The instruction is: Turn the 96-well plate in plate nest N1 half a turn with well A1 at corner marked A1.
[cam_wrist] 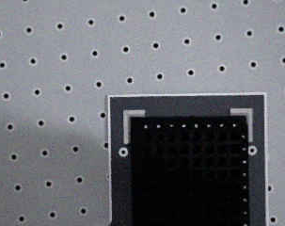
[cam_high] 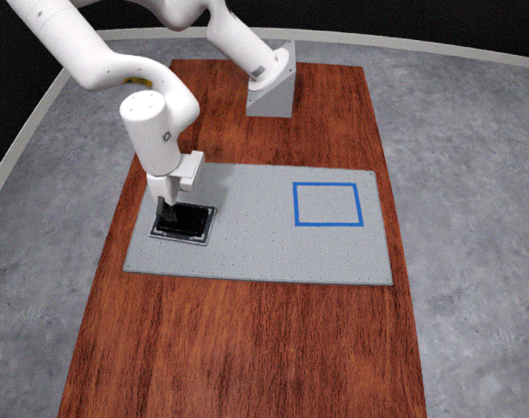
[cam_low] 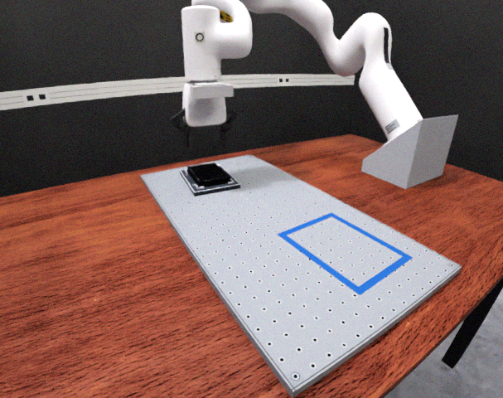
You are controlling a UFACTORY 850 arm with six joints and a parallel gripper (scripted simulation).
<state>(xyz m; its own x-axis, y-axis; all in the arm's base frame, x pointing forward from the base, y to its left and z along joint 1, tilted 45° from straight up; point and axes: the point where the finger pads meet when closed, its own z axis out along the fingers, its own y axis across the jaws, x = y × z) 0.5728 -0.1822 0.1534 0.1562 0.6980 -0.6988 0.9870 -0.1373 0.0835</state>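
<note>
My hand is 8 cm above the black 96-well plate. Also, from my hand: dark plate nest N1: 9 cm below.
</note>
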